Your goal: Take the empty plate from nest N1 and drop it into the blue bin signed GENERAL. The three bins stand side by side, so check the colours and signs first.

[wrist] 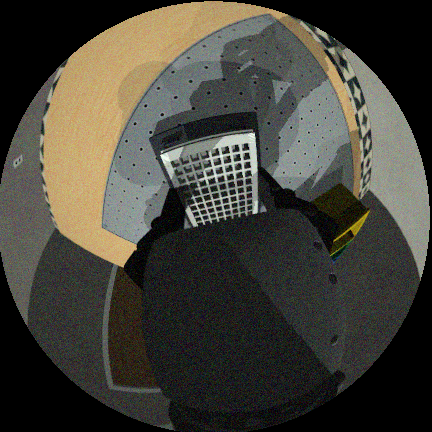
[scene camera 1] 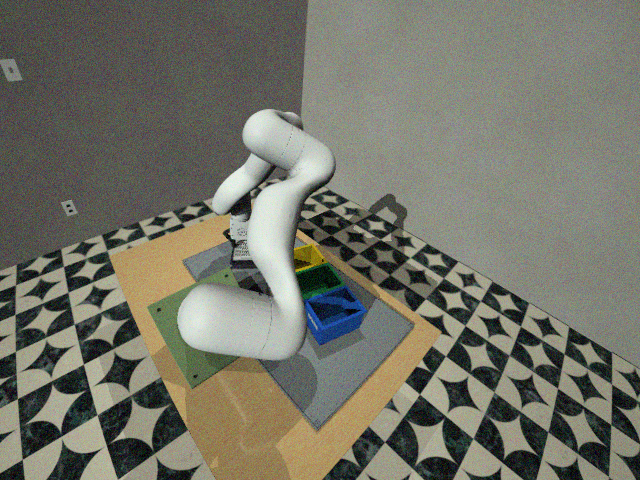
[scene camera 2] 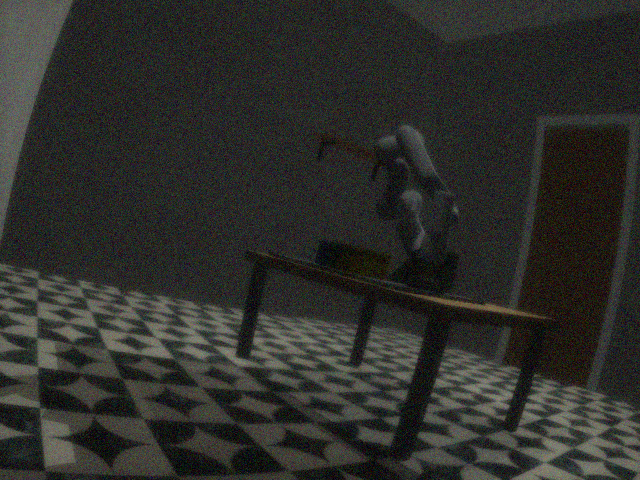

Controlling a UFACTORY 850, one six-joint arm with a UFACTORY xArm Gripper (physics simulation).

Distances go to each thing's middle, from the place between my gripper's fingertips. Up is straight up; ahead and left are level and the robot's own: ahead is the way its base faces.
My hand is 1 cm past the dark nest (wrist: 219,123), 1 cm to the left of it and 3 cm above it.
